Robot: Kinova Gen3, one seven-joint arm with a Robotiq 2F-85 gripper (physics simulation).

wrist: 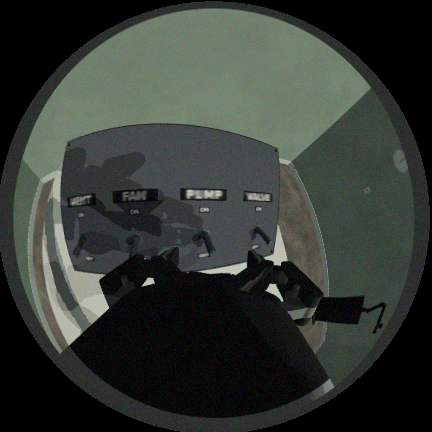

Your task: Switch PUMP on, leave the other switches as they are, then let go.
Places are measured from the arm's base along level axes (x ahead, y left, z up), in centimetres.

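Pixels of known places: gripper, fingertip midpoint: (212,256).
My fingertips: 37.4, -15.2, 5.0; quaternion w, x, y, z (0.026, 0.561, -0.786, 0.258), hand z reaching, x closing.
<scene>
Ahead of a thing's pixels: the offset from my fingertips to its top centre, as dx, dy, dz. Level surfaces: height alone.
The dark grey switch panel (170,145) fills the left and middle of the wrist view. The PUMP label {+9.9, -3.3, -3.0} (203,194) sits above a small ON mark, and the PUMP switch {+1.9, -1.6, -3.1} (207,243) has its lever pointing down, beside the lower mark. The FAN switch {+4.3, +10.1, -3.1} (133,243) and VENT switch {+6.8, +21.9, -3.1} (80,245) are to its left, with levers down. The VALVE switch {-0.6, -13.3, -3.1} (262,235) is to its right, its lever slanting down to the right. My gripper (212,256) is open and empty, its fingertips apart in front of the panel's lower part, with the PUMP lever showing between them. I cannot tell any contact.
A pale surface {dz -16.3} (90,305) lies under the panel, with a brown table top (306,220) at the right. Dark shadows fall across the panel's left and middle. Green walls stand behind and to the right. A black block with a thin hooked arm shows at the lower right.
</scene>
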